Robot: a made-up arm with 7 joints. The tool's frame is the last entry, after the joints.
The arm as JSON. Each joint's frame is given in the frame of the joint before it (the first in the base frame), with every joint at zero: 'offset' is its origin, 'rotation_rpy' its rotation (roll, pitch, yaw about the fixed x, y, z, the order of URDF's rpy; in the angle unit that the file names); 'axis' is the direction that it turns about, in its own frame. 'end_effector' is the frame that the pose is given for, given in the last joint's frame.
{
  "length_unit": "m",
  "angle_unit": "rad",
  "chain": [
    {
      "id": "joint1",
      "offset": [
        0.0,
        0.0,
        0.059
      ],
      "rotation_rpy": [
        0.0,
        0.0,
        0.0
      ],
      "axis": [
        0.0,
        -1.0,
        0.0
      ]
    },
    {
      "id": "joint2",
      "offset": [
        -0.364,
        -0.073,
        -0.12
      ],
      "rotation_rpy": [
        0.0,
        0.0,
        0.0
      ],
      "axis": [
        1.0,
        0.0,
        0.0
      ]
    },
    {
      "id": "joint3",
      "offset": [
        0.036,
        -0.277,
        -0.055
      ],
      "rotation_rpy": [
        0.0,
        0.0,
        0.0
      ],
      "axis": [
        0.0,
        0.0,
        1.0
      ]
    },
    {
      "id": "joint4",
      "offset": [
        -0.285,
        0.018,
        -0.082
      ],
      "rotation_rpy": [
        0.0,
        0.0,
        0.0
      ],
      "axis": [
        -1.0,
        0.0,
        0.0
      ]
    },
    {
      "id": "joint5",
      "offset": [
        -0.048,
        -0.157,
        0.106
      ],
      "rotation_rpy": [
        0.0,
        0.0,
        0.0
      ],
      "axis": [
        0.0,
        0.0,
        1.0
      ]
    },
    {
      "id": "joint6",
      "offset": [
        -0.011,
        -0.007,
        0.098
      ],
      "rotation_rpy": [
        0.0,
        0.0,
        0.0
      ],
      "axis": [
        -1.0,
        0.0,
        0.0
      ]
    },
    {
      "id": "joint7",
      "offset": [
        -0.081,
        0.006,
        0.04
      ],
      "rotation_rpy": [
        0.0,
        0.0,
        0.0
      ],
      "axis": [
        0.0,
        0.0,
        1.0
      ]
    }
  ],
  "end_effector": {
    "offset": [
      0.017,
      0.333,
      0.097
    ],
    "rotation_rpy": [
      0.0,
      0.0,
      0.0
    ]
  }
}
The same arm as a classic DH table. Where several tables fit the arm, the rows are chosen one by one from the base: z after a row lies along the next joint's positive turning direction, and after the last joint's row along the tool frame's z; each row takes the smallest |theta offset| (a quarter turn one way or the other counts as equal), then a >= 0, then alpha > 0; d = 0 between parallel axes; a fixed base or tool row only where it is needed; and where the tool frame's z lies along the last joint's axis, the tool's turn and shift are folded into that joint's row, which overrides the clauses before.
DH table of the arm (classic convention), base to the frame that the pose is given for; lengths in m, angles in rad. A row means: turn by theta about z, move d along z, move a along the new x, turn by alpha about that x. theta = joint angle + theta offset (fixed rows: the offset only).
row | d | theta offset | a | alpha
base (fixed) | 0.059 | 0 | 0 | 1.5708
joint1 | 0.073 | -1.5708 | 0.12 | -1.5708
joint2 | -0.328 | -1.5708 | 0.277 | 1.5708
joint3 | -0.137 | 0 | -0.018 | 1.5708
joint4 | 0.333 | 0 | 0.157 | -1.5708
joint5 | 0.204 | 0 | 0.007 | 1.5708
joint6 | 0.092 | 0 | -0.006 | -1.5708
joint7 | 0 | -0.051 | -0.3334 | 0
tool (fixed) | 0.137 | 1.6218 | 0 | 0

